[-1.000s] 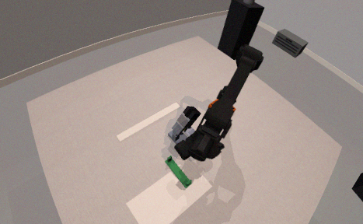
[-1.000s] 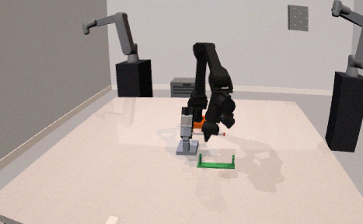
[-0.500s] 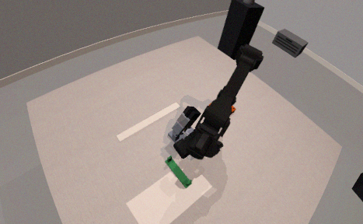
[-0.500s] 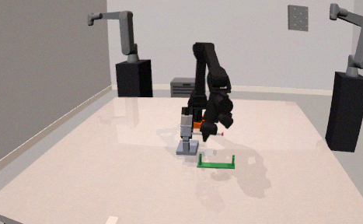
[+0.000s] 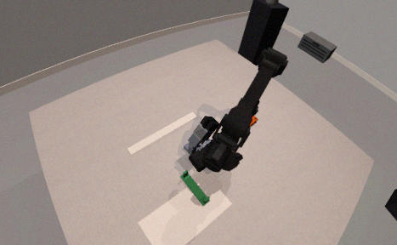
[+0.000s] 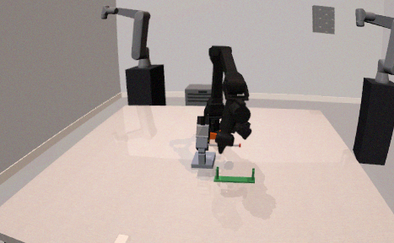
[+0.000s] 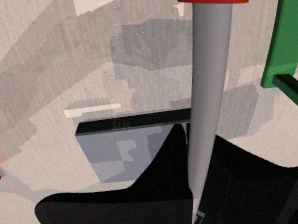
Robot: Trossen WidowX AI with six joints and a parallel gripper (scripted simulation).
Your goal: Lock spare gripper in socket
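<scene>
My gripper tip is now 6 cm to the left of the grey mount. Also, from my gripper tip: spare gripper 7 cm to the right, 7 cm above, 2 cm behind; green pin rest 9 cm ahead, 8 cm to the left, 3 cm below.
</scene>
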